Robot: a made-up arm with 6 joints.
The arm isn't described. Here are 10 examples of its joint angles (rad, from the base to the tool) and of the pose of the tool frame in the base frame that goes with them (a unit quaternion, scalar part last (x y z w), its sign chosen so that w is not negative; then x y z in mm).
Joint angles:
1: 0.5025 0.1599 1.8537 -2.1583 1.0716 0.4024
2: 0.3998 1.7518 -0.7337 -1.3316 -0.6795 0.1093
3: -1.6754 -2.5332 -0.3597 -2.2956 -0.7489 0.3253
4: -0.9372 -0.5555 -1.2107 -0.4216 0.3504 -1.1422
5: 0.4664 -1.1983 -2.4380 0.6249 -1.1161 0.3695
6: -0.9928 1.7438 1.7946 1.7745 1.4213 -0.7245
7: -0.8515 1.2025 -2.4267 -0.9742 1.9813 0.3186
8: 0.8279 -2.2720 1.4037 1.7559 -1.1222 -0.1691
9: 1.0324 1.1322 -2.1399 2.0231 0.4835 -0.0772
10: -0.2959 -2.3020 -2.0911 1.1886 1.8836 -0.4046
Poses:
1: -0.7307 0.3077 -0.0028 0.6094 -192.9 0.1 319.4
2: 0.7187 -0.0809 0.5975 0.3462 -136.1 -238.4 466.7
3: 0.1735 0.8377 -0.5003 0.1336 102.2 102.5 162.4
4: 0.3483 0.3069 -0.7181 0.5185 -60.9 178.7 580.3
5: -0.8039 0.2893 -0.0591 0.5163 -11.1 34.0 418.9
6: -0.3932 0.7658 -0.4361 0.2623 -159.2 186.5 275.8
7: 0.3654 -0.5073 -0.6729 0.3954 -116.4 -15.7 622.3
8: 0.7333 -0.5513 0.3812 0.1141 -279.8 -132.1 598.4
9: -0.0430 0.8785 -0.0122 0.4756 41.9 126.8 350.2
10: 0.1840 -0.2868 -0.9396 0.0326 -2.3 62.3 543.2
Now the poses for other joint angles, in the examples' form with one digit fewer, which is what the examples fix.
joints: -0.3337 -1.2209 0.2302 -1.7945 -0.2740 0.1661
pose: -0.690 0.600 0.185 0.361 -340 213 461
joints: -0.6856 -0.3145 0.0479 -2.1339 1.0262 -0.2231
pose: -0.459 0.855 -0.131 0.202 -335 231 503
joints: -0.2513 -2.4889 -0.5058 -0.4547 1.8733 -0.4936
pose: 0.228 -0.110 0.960 0.118 -154 120 340
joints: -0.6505 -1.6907 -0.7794 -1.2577 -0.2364 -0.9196
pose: -0.150 0.504 -0.659 0.538 -49 250 393
